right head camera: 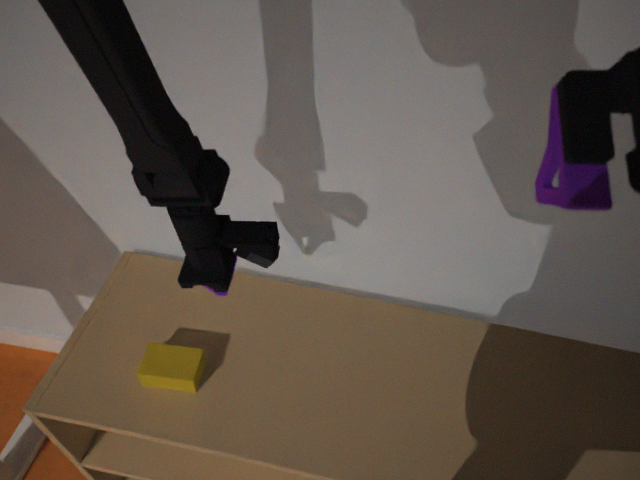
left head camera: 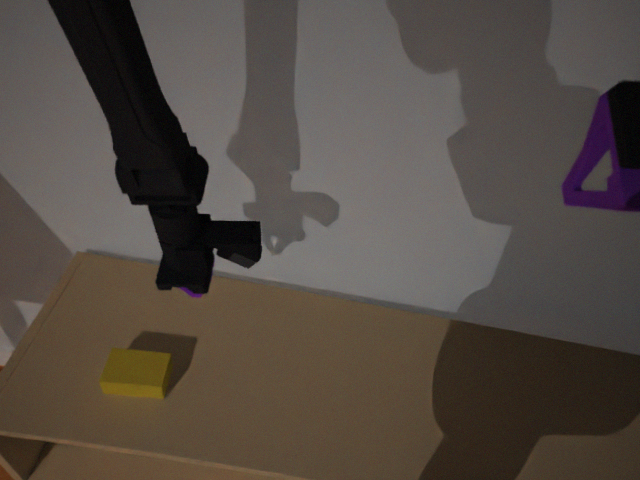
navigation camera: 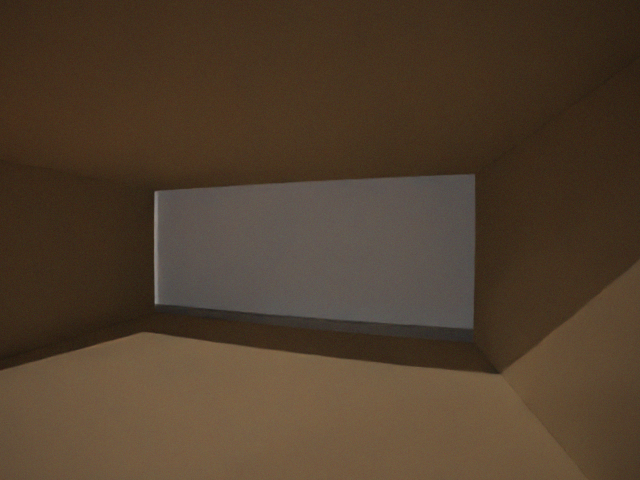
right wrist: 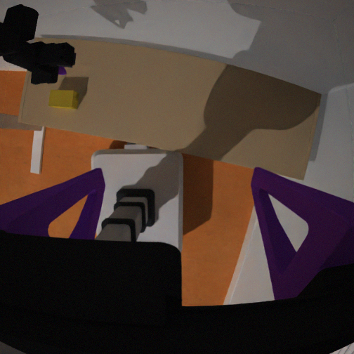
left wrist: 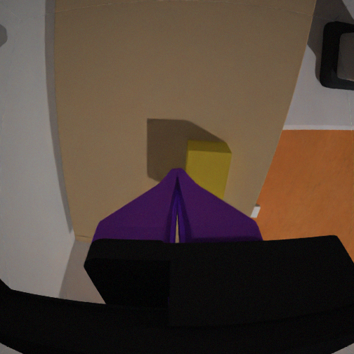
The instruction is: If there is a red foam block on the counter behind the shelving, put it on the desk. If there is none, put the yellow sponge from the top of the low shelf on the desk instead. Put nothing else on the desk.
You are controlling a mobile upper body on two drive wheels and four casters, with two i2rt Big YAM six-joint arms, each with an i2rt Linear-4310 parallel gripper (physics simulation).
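Frame: origin at the left arm's base, x ahead, y right, z down, level; millimetres.
Seen in the pictures: left gripper, between the fingertips: (right head camera: 222, 294) (left head camera: 196, 295); right gripper, between the fingertips: (right head camera: 617, 193) (left head camera: 633, 197).
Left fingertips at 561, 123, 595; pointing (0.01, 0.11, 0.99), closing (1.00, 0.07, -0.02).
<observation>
A point is followed by its place in that frame, as x, y, z.
The yellow sponge (left head camera: 135, 373) {514, 21, 755} (right head camera: 171, 366) {516, 24, 755} (left wrist: 207, 167) (right wrist: 63, 99) lies flat on the top of the low wooden shelf (left head camera: 310, 372) {534, 326, 800} (right head camera: 330, 372) {534, 308, 800} (left wrist: 110, 75) (right wrist: 150, 95), near its left end. My left gripper (left head camera: 192, 294) {561, 123, 595} (right head camera: 221, 292) {561, 123, 595} (left wrist: 176, 176) is shut and empty; it is above the shelf top, behind the sponge in the head views, and its fingertips meet beside the sponge in the left wrist view, hiding part of it. My right gripper (right wrist: 177, 175) is open and empty, off to the right. No red foam block, counter or desk can be made out in these views.
A white wall (left head camera: 372, 180) {734, 409, 490} (right head camera: 392, 180) {736, 398, 494} stands directly behind the shelf. The robot's own white base (right wrist: 165, 172) is in front of the shelf, over the orange floor (right wrist: 210, 270). The navigation camera looks into a wooden shelf compartment (navigation camera: 258, 413) {535, 169, 1331} with the wall beyond it.
</observation>
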